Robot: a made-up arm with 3 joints. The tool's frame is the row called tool. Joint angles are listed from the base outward. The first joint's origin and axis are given. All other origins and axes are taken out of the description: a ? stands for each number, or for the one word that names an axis. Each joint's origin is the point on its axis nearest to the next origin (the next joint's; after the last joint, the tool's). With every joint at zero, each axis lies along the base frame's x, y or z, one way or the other. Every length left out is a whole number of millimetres.
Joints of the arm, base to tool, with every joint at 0 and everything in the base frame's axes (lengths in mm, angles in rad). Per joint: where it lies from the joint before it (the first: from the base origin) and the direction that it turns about. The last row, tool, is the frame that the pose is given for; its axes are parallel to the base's.
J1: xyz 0 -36 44 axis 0 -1 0
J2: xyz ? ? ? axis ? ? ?
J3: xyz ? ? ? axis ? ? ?
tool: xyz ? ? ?
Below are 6 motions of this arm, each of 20 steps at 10 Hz.
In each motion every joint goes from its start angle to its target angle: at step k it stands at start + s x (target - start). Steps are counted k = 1, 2, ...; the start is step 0. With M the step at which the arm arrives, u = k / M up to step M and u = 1 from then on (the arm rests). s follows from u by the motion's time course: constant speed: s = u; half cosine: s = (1 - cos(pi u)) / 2; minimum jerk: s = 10 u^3 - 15 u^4 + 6 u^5.
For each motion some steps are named. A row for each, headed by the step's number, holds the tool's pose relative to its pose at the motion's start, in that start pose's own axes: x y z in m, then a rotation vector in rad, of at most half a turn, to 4 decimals.
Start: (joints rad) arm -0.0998 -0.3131 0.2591
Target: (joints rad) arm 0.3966 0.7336 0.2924
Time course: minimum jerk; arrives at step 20
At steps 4, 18, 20:
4: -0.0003 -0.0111 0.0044 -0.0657 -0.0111 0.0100
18: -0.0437 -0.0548 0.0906 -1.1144 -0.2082 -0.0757
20: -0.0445 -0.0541 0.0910 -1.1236 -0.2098 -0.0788

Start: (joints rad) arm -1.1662 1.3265 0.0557
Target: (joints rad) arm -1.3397 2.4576 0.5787
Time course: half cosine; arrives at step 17
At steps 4, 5, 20:
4: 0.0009 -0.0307 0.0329 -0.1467 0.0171 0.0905
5: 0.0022 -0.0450 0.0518 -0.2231 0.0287 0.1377
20: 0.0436 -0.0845 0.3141 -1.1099 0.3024 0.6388

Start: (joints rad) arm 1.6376 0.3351 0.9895
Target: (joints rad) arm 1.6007 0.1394 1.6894
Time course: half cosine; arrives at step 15
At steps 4, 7, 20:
4: -0.0035 -0.0084 -0.0079 0.0212 -0.0252 0.1177
7: -0.0061 -0.0238 -0.0227 0.0507 -0.0736 0.3179
20: 0.0029 -0.0544 -0.0553 0.0815 -0.1861 0.7062

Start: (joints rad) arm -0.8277 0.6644 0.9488
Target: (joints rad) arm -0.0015 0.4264 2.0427
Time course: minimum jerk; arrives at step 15
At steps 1, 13, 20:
1: 0.0000 0.0004 -0.0008 -0.0010 -0.0015 0.0016
13: 0.1231 0.0039 -0.2525 -0.6774 -0.2812 0.6025
20: 0.1271 0.0015 -0.2556 -0.6950 -0.2791 0.6139

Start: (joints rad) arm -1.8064 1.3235 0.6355
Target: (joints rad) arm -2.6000 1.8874 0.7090
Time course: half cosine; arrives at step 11
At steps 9, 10, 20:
9: 0.1787 -0.3322 0.1781 -0.3961 0.3017 0.8048
10: 0.2002 -0.3459 0.1878 -0.4266 0.3098 0.8571
20: 0.2077 -0.3503 0.1910 -0.4372 0.3122 0.8750

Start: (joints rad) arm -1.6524 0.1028 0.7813
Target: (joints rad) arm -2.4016 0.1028 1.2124
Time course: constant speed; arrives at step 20
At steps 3, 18, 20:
3: -0.0060 -0.0091 0.0372 0.0813 0.0768 0.0761
18: 0.0141 -0.0983 0.2008 0.5599 0.3794 0.4424
20: 0.0224 -0.1145 0.2175 0.6323 0.4088 0.4877

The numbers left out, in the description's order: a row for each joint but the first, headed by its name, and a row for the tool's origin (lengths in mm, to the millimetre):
J2: xyz -228 0 95, axis -1 0 0
J3: xyz 0 -256 -134, axis 0 0 1
tool: xyz -85 65 0

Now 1 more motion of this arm.
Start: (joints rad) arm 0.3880 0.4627 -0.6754
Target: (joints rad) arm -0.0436 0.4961 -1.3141
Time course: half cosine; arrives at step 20
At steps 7, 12, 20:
7: 0.0262 0.0075 0.0258 -0.0793 0.0698 -0.1211
12: 0.0679 0.0203 0.0539 -0.2088 0.1429 -0.2870
20: 0.1091 0.0332 0.0710 -0.3412 0.1822 -0.4317

